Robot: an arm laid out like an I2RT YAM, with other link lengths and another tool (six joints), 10 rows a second.
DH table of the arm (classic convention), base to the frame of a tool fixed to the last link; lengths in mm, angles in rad. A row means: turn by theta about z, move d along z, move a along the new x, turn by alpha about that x. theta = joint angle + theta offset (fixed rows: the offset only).
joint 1: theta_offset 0  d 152.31  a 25.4  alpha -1.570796
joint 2: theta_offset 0  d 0  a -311.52  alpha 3.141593
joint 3: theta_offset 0.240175  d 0  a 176.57  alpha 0
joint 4: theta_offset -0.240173  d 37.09  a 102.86  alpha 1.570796
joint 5: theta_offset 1.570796  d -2.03  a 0  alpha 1.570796
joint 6: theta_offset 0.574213  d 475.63  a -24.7  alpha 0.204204
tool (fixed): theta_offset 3.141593  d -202.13  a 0  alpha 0
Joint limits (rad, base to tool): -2.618..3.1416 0..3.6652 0..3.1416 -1.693..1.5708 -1.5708..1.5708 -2.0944..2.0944
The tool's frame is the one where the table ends.
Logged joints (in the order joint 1, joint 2, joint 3, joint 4, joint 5, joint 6), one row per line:
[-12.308 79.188 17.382 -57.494 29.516 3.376]
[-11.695 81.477 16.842 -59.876 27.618 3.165]
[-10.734 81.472 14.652 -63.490 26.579 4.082]
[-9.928 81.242 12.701 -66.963 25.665 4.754]
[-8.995 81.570 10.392 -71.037 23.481 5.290]
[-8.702 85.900 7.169 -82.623 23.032 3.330]
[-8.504 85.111 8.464 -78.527 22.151 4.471]
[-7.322 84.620 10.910 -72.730 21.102 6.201]
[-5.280 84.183 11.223 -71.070 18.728 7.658]
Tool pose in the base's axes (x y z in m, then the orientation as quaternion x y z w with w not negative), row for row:
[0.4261 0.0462 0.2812 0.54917 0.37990 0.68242 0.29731]
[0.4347 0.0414 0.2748 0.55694 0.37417 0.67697 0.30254]
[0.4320 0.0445 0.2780 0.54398 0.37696 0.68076 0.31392]
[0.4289 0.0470 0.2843 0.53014 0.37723 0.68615 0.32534]
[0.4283 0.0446 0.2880 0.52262 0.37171 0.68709 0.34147]
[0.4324 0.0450 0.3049 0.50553 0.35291 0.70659 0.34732]
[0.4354 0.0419 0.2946 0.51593 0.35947 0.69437 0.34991]
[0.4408 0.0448 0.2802 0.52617 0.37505 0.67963 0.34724]
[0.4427 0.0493 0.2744 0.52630 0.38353 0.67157 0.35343]
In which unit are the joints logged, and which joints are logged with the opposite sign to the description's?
The joints are logged in degrees. Opposite sign: joint 4, joint 5, joint 6.
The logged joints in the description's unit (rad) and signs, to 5 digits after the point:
[-0.21482 1.38209 0.30337 1.00346 -0.51515 -0.05892]
[-0.20412 1.42204 0.29395 1.04503 -0.48203 -0.05524]
[-0.18734 1.42195 0.25573 1.10811 -0.46389 -0.07124]
[-0.17328 1.41794 0.22167 1.16872 -0.44794 -0.08297]
[-0.15699 1.42367 0.18137 1.23983 -0.40982 -0.09233]
[-0.15188 1.49924 0.12512 1.44204 -0.40198 -0.05812]
[-0.14842 1.48547 0.14772 1.37055 -0.38661 -0.07803]
[-0.12779 1.47690 0.19042 1.26938 -0.36830 -0.10823]
[-0.09215 1.46927 0.19588 1.24041 -0.32687 -0.13366]

